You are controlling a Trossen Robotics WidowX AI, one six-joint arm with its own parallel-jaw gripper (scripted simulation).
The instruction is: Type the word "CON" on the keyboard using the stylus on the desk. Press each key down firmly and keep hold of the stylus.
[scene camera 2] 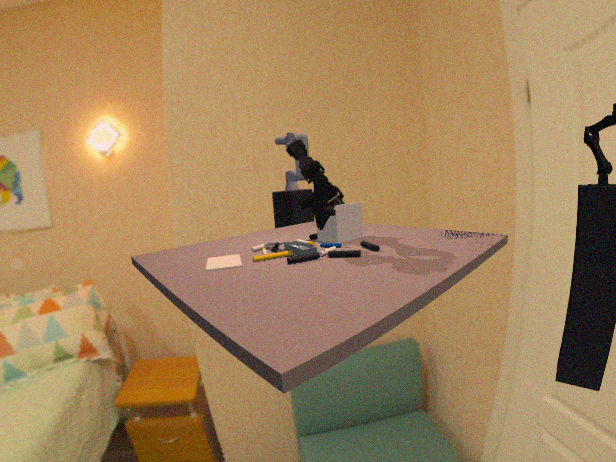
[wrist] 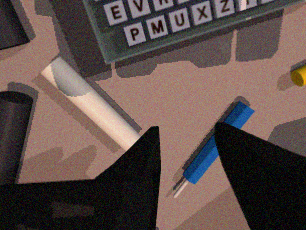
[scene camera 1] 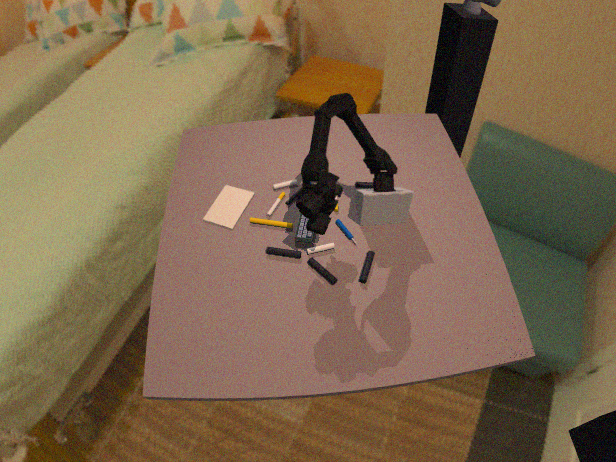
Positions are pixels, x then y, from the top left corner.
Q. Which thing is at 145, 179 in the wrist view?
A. My gripper.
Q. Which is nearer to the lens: the blue stylus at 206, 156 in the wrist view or the white stick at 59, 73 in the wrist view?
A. The white stick.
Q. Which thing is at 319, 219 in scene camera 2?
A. My gripper.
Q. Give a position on a white card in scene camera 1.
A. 226, 210
